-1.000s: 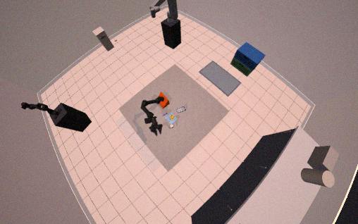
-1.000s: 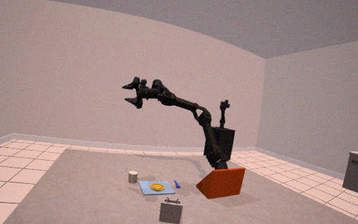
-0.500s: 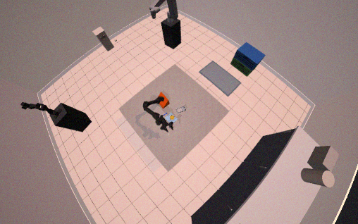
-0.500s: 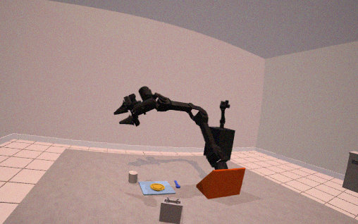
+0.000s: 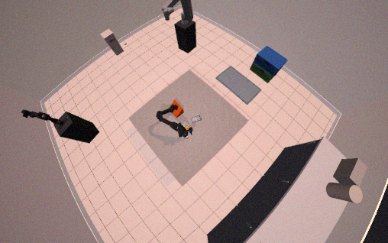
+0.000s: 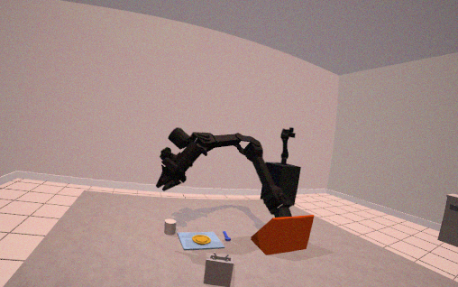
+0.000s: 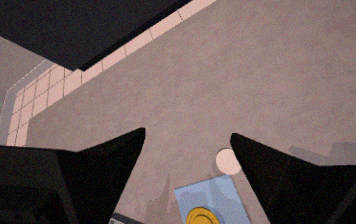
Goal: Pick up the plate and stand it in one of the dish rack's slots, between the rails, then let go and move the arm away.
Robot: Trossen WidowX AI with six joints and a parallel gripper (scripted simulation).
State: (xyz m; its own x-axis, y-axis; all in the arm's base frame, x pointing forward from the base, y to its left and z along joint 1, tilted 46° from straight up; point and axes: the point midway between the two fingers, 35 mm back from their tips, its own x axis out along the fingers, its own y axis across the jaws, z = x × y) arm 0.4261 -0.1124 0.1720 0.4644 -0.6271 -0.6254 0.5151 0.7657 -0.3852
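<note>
The yellow plate is 170 mm below my gripper tip, 140 mm behind it and 90 mm to the left of it. The rest, counted from my gripper tip: light blue sheet (180 mm below, 150 mm behind, 70 mm to the left); then blue spoon (260 mm behind, 180 mm below, 60 mm to the left); then beige cup (160 mm below, 50 mm behind, 20 mm to the right).
</note>
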